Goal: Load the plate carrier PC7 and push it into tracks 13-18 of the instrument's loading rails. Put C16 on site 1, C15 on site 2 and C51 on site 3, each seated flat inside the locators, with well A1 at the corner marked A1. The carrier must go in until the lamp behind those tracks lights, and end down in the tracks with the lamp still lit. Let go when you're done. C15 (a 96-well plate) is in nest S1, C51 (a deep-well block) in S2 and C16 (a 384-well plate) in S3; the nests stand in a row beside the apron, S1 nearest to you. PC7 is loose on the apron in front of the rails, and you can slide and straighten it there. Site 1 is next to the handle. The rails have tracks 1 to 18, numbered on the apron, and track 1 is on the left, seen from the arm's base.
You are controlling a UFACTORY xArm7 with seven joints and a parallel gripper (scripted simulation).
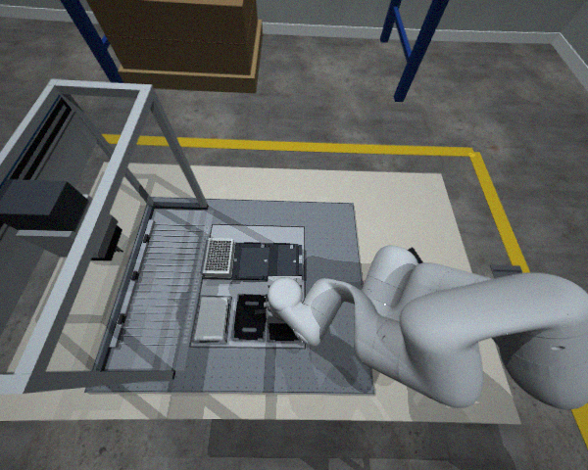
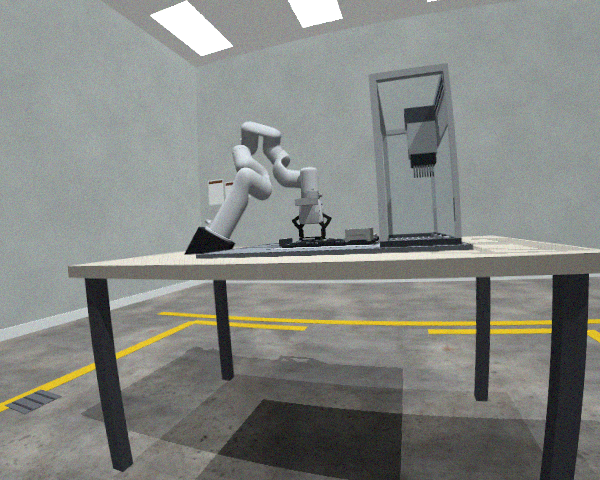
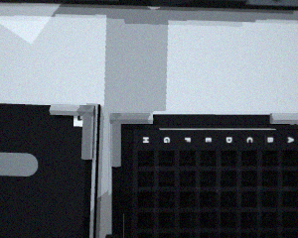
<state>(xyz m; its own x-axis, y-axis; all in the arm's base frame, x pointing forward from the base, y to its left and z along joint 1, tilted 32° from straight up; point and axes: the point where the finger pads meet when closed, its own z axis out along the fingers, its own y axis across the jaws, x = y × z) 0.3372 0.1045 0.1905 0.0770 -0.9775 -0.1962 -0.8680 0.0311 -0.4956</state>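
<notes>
Right now the black 96-well plate C15 is 10 mm below my hand. Also, from my hand: dark carrier PC7 (180 mm to the right, 130 mm ahead, 10 mm below); then nest S2 (110 mm ahead, 20 mm below); then small white corner mark (70 mm ahead, 60 mm to the right, 20 mm below).
</notes>
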